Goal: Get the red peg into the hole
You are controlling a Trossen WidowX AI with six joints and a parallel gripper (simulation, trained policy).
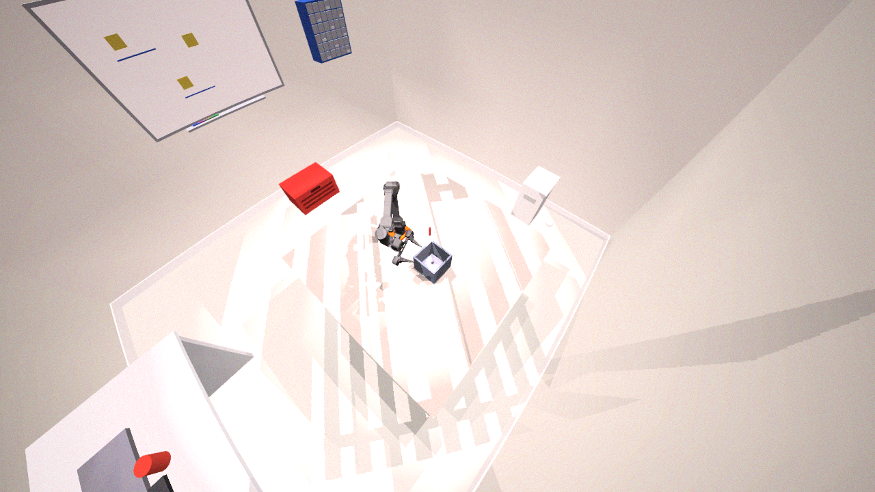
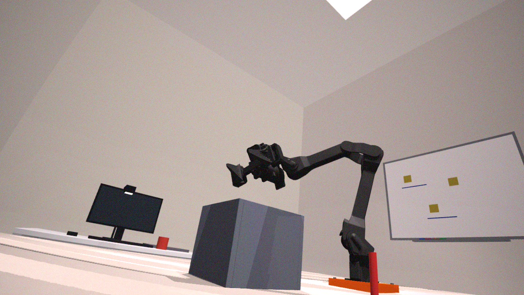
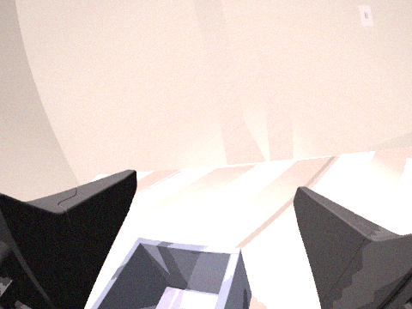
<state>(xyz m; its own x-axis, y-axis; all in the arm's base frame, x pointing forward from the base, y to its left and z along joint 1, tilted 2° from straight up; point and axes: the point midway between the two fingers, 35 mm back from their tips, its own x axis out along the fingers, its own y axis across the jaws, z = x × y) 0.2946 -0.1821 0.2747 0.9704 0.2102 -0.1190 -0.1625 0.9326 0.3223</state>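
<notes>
My gripper tip is now 290 mm to the right of the red peg, 250 mm above it and 150 mm past it. The rest, counted from my gripper tip: plate 250 mm below, 110 mm to the left, 10 mm ahead.
</notes>
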